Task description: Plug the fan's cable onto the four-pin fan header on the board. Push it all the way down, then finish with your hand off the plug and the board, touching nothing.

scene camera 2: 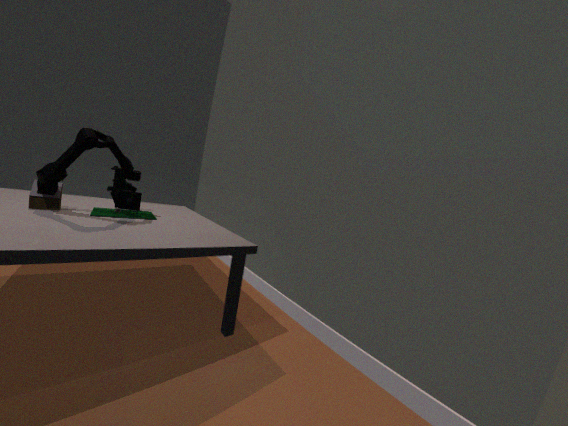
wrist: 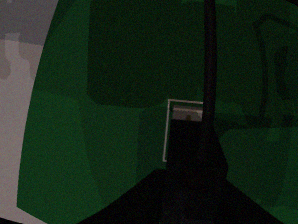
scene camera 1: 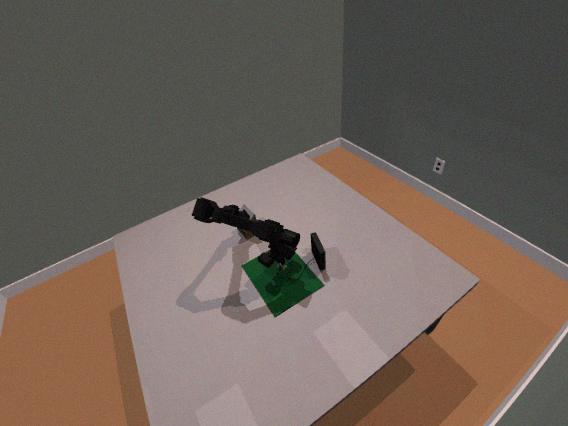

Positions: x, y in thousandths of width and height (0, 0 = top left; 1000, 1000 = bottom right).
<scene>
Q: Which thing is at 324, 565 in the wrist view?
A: A green board.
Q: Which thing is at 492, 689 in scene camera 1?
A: A green board.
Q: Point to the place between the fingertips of the gripper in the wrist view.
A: At 626, 806
</scene>
